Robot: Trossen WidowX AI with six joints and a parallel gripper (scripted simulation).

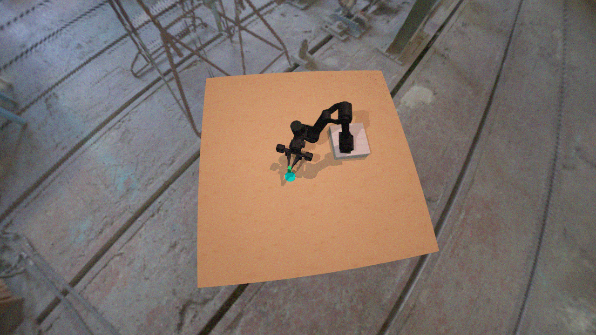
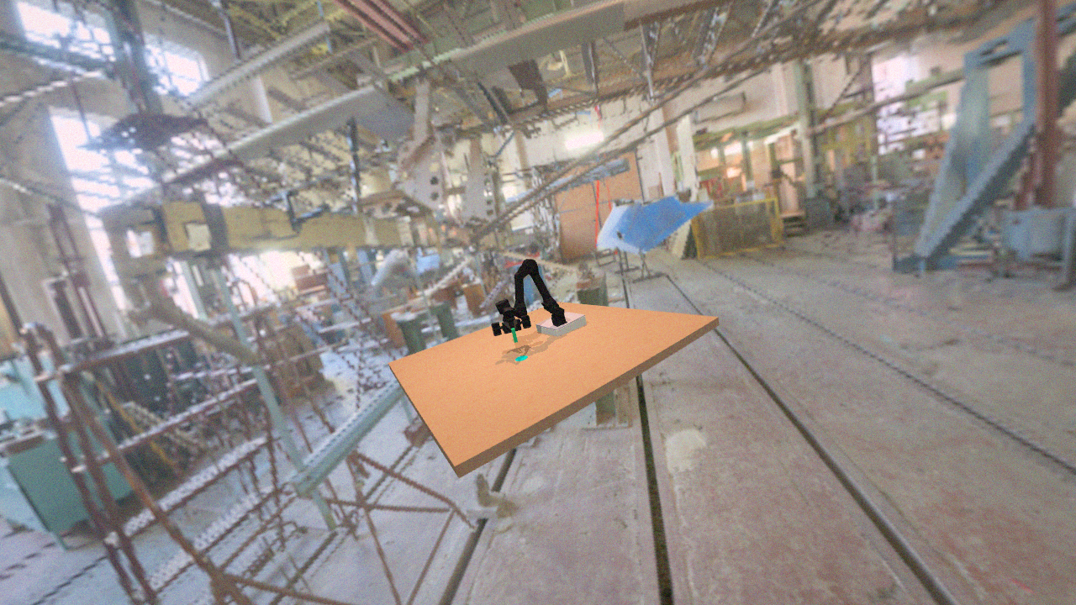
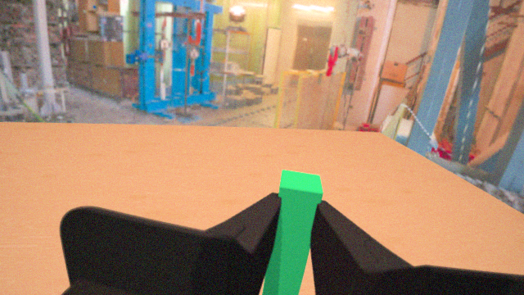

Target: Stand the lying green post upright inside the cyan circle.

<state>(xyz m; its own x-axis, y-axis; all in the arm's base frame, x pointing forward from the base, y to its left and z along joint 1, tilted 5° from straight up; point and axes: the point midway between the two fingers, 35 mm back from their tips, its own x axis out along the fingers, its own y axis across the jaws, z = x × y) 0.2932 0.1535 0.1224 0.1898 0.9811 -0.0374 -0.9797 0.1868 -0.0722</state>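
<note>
The cyan circle is 10 mm behind my gripper tip and 140 mm below it. Also, from my gripper tip: green post (20 mm below).
</note>
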